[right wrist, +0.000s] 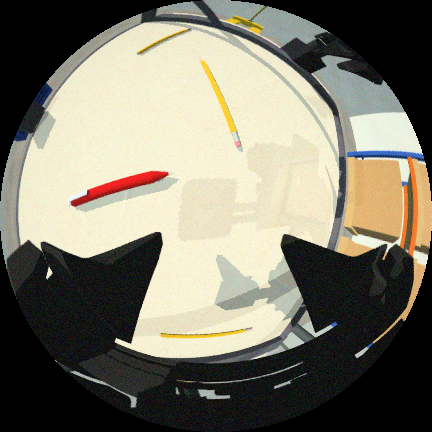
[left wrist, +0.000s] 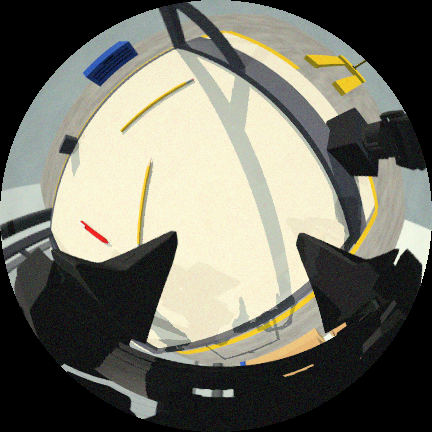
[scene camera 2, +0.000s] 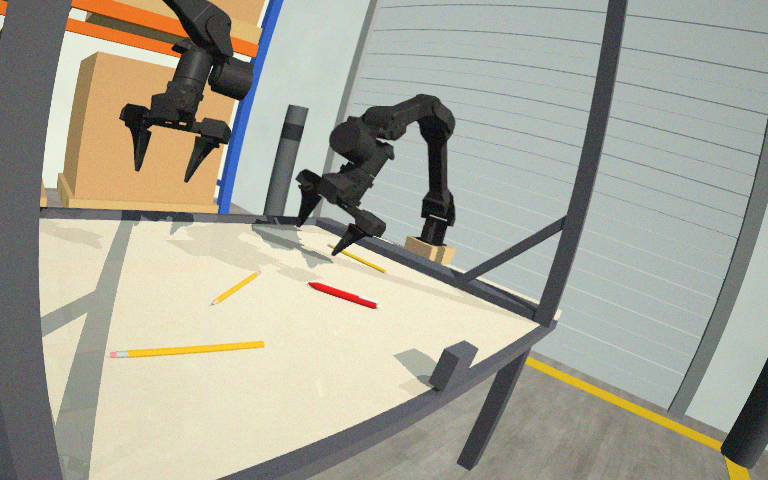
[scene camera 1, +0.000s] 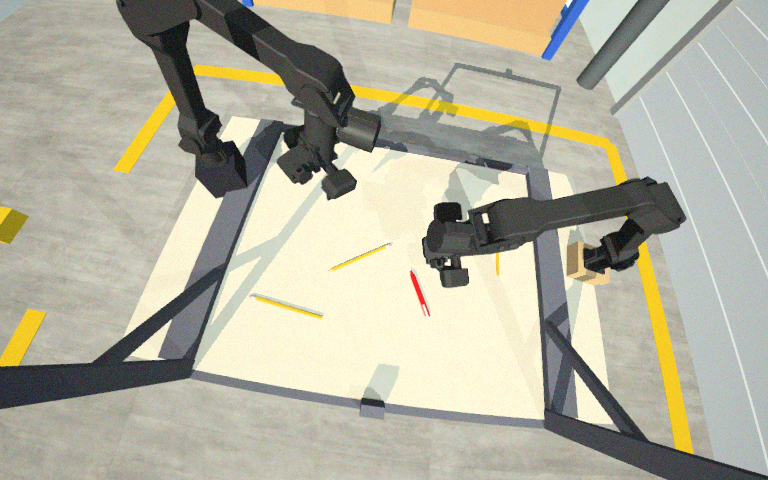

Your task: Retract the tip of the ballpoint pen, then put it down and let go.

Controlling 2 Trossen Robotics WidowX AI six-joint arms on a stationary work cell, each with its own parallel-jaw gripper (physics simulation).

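Frame: origin at the left arm's base, x ahead, y left, z up, level; centimetres.
Where they show: left gripper, between the fingertips: (left wrist: 240, 238) (scene camera 2: 160, 176) (scene camera 1: 318, 186); right gripper, between the fingertips: (right wrist: 224, 240) (scene camera 2: 314, 241); left arm's base, origin of its link: (left wrist: 368, 140) (scene camera 1: 214, 157); right arm's base, origin of its link: (scene camera 2: 431, 242) (scene camera 1: 593, 261).
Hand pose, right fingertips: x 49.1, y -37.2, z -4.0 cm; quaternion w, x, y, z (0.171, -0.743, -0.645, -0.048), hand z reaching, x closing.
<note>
Things, the pixels of their centre, and the offset from my right fingertips. Level surfaces: height alone.
- red ballpoint pen, middle of its body: (right wrist: 110, 186) (scene camera 2: 342, 294) (scene camera 1: 419, 293) (left wrist: 91, 231) dx -5.6, dy -9.3, dz -5.9 cm
- cream table, height of its surface: dz -6.7 cm
- yellow pencil, middle of its body: (scene camera 2: 238, 286) (right wrist: 216, 89) (left wrist: 141, 206) (scene camera 1: 359, 257) dx -18.0, dy +4.1, dz -6.3 cm
- dark block, middle of its body: (scene camera 2: 454, 365) (scene camera 1: 372, 408) (left wrist: 67, 144) dx -24.2, dy -30.3, dz -3.5 cm
The red ballpoint pen (scene camera 1: 419, 293) (scene camera 2: 342, 294) (left wrist: 95, 232) (right wrist: 120, 186) lies flat on the cream table (scene camera 1: 339, 345) (scene camera 2: 317, 407). A small pale point shows at its tapered end, which faces the back of the table in scene camera 1; a whitish clip is near its other end. My right gripper (scene camera 2: 316, 240) (right wrist: 224, 240) is open and empty, above the table and behind the pen in scene camera 2. Its fingertips are hidden in scene camera 1. My left gripper (scene camera 2: 162, 176) (left wrist: 240, 238) is open and empty, high over the back left, far from the pen.
One yellow pencil (scene camera 1: 360, 256) (scene camera 2: 236, 287) (left wrist: 142, 202) (right wrist: 220, 100) lies left of the pen, another (scene camera 1: 287, 306) (scene camera 2: 192, 349) (left wrist: 156, 102) (right wrist: 164, 41) farther left, and a third (scene camera 1: 497, 264) (scene camera 2: 362, 260) (right wrist: 206, 335) partly under the right arm in scene camera 1. A dark block (scene camera 1: 372, 403) (scene camera 2: 453, 365) stands at the front edge.
</note>
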